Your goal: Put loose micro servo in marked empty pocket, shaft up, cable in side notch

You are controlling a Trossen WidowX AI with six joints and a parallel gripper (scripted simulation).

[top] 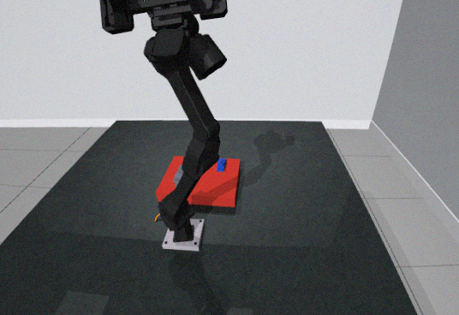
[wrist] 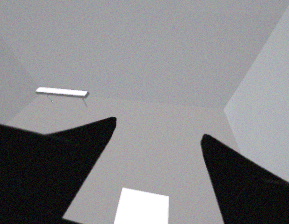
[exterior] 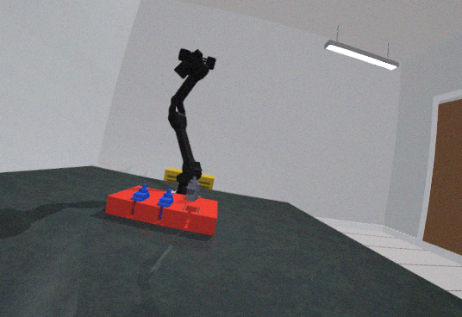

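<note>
Right now my gripper tip is 69 cm above the red deck, 42 cm short of it and 1 cm to the right of it.
</note>
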